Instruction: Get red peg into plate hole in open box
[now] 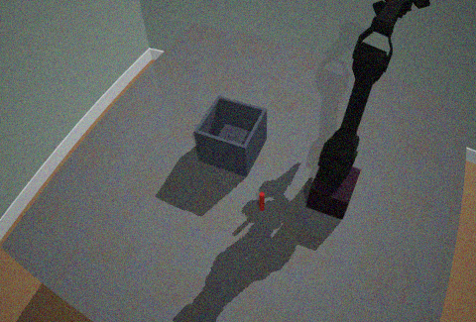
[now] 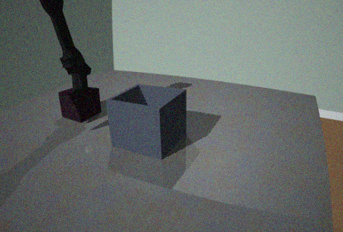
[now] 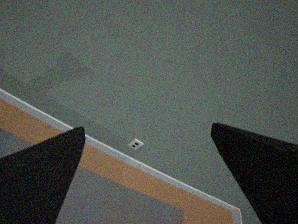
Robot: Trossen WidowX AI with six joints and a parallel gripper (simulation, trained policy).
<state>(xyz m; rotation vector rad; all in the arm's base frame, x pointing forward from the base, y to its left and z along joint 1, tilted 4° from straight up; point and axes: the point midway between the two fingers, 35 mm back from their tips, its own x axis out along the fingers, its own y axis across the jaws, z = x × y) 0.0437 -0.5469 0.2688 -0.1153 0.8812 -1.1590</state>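
The red peg lies 70 cm to the left of my gripper tip, 34 cm below it and 10 cm ahead of it. Round my gripper tip: plate: 58 cm to the left, 34 cm below, 29 cm ahead.
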